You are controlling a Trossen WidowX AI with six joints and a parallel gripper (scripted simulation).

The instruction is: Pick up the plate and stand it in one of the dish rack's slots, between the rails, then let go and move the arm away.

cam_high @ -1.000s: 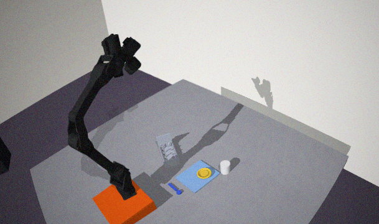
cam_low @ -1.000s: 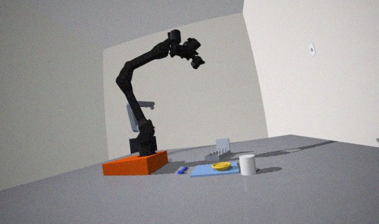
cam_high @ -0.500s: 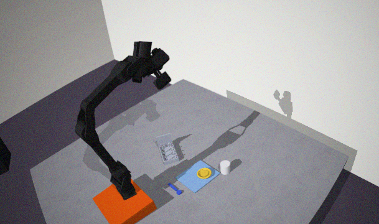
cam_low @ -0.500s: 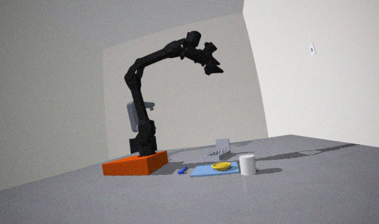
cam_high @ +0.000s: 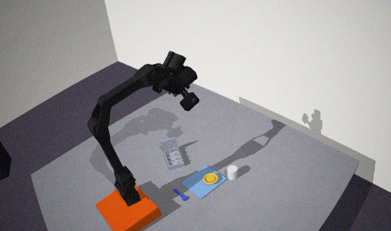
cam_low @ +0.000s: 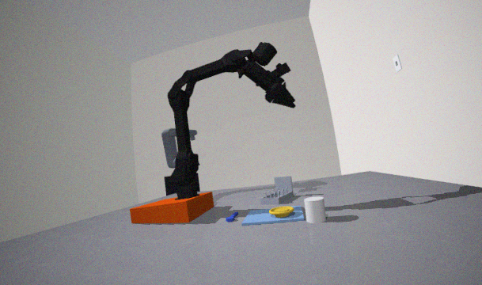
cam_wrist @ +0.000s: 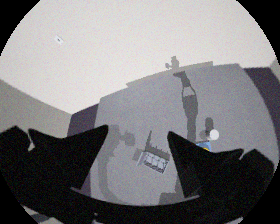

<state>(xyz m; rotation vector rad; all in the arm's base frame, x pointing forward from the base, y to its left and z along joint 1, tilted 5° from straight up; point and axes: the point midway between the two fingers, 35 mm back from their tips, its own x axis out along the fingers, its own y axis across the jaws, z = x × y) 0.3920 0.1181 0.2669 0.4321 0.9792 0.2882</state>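
The yellow plate lies 31 cm below my gripper tip, 19 cm to the right of it and 5 cm behind it. Also, from my gripper tip: grey dish rack 31 cm below, 12 cm behind, 3 cm to the left; light blue mat 33 cm below, 17 cm to the right, 8 cm behind; white cup 30 cm below, 22 cm to the right, 4 cm ahead.
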